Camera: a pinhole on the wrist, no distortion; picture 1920 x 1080 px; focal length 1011.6 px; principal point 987.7 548.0 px. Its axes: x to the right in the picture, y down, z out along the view. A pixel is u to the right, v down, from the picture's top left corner.
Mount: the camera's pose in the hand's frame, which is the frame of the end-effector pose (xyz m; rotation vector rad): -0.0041 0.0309 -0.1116 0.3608 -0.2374 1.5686
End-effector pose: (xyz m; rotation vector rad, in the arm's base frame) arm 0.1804 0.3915 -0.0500 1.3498 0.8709 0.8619
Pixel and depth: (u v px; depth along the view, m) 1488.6 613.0 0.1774
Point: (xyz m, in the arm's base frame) 0.2564 0.3543 -0.0010
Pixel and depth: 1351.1 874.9 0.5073
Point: 0.5186 0.0867 -0.0269
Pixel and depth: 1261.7 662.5 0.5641
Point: 0.5957 0.1641 -0.0734
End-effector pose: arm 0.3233 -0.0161 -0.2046 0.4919 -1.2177 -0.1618
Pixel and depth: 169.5 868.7 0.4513
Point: 0.1846 -0.4492 -0.4654
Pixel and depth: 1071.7 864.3 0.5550
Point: -0.1040 -0.2066 -0.2691
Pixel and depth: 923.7 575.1 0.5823
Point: -0.0209 -0.3345 -0.1726
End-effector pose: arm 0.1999 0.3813 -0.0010 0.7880 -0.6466 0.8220
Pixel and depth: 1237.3 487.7 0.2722
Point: 0.1910 0.2581 0.1124
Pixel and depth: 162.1 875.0 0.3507
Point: 0.4356 0.0924 -0.1337
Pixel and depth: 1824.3 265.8 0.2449
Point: 0.0990 0.3203 0.2096
